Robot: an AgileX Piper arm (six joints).
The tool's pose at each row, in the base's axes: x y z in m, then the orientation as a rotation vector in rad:
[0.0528, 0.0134, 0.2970, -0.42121, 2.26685, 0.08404]
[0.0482, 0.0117, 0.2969, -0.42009, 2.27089, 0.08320]
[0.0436, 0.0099, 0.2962, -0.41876, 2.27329, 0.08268]
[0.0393, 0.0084, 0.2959, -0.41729, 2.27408, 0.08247]
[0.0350, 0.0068, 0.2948, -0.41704, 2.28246, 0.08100]
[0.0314, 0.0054, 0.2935, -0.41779, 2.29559, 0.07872]
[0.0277, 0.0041, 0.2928, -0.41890, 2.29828, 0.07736]
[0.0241, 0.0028, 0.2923, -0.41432, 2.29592, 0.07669]
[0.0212, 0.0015, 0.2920, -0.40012, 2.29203, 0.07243]
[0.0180, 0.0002, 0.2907, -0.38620, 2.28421, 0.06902]
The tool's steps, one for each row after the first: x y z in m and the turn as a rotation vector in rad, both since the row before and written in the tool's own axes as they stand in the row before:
[0.0034, -0.0001, -0.0036, 0.00060, 0.00387, 0.00115]
[0.0039, -0.0001, -0.0032, 0.00060, 0.00220, 0.00115]
[0.0033, 0.0000, -0.0032, 0.00058, 0.00058, 0.00110]
[0.0039, 0.0000, -0.0026, 0.00034, 0.00831, 0.00100]
[0.0036, -0.0001, -0.0019, 0.00012, 0.01318, 0.00077]
[0.0032, 0.0000, -0.0023, 0.00034, 0.00294, -0.00080]
[0.0030, 0.0000, -0.0024, 0.00222, -0.00290, 0.00268]
[0.0024, -0.0003, -0.0021, 0.00814, -0.00537, 0.00817]
[0.0033, -0.0002, -0.0016, 0.00782, -0.00921, 0.00769]

